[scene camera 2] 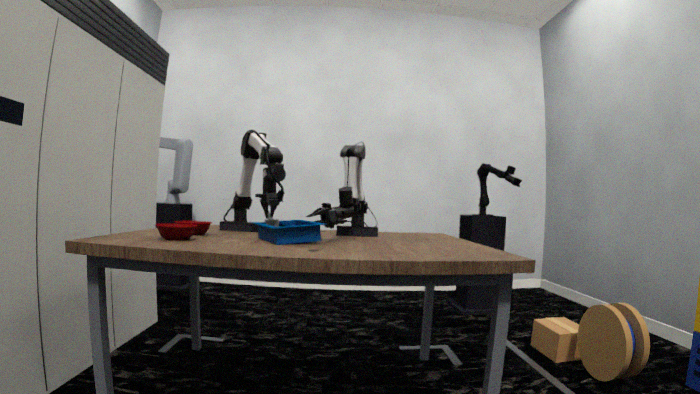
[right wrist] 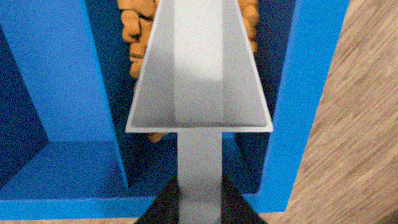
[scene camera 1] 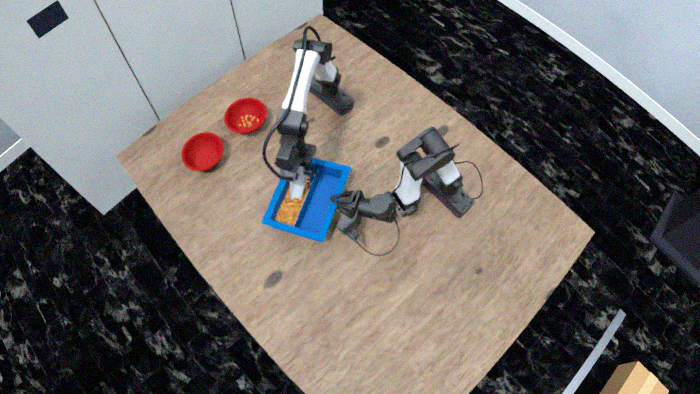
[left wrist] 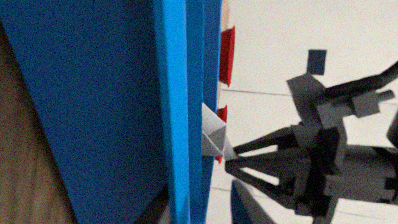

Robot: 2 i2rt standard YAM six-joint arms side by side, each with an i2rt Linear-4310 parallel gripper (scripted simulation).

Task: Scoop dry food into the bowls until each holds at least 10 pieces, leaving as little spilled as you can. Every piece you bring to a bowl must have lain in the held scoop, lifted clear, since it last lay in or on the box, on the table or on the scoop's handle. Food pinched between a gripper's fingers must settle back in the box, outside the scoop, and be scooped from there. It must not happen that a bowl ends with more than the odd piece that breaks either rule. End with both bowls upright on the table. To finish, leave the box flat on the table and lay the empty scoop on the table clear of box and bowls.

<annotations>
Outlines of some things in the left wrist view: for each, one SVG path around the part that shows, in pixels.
My left gripper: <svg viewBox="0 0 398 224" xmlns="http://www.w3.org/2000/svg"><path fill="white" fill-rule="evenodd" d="M168 182L133 224L171 224ZM232 179L230 192L231 224L277 224L239 180Z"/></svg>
My right gripper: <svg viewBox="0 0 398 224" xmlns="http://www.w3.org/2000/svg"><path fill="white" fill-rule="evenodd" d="M316 79L321 84L324 97L329 103L350 100L353 109L349 110L348 114L335 120L336 125L306 132L303 125L301 125L301 121L298 121L297 124L280 127L254 140L234 146L232 149L237 158L225 160L224 171L251 185L285 209L293 209L295 215L311 216L311 224L330 224L338 198L383 203L382 198L390 199L394 189L387 183L384 183L384 176L395 177L390 158L379 156L380 146L346 143L347 135L342 117L353 114L356 118L378 113L379 108L375 90L360 83L354 86L324 91L326 87ZM238 168L249 168L278 179L278 183L273 184ZM276 145L276 150L243 157L238 155Z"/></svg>
</annotations>
